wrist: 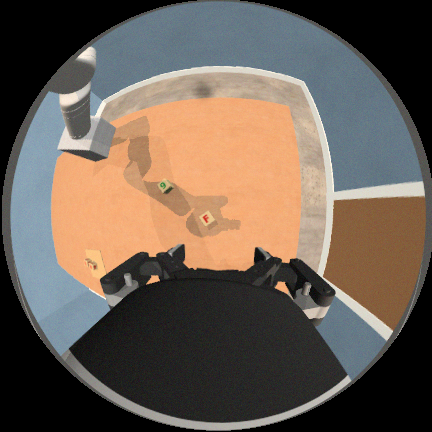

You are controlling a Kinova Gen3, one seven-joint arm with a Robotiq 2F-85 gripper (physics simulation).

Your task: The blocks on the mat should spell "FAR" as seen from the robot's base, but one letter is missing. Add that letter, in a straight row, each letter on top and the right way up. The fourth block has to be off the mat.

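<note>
A block with a red F (207, 218) on top lies on the orange table, in front of my open gripper (218, 253) and a little left of the line midway between its fingers. A block with a green character (164, 186), which looks like a 9 or a 6, lies up and to the left of it, off the mat. The pale yellow mat (97, 256) is at the lower left, partly hidden by the gripper's left side. Two small blocks (91, 264) with red marks stand close together on it; their letters are too small to read here. The gripper holds nothing.
The robot's base and lower arm (77, 117) stand at the upper left of the orange table (250, 150). The arm's shadow falls across the table and over both loose blocks. A grey stone-like strip (312, 175) with a white edge borders the table at the top and right.
</note>
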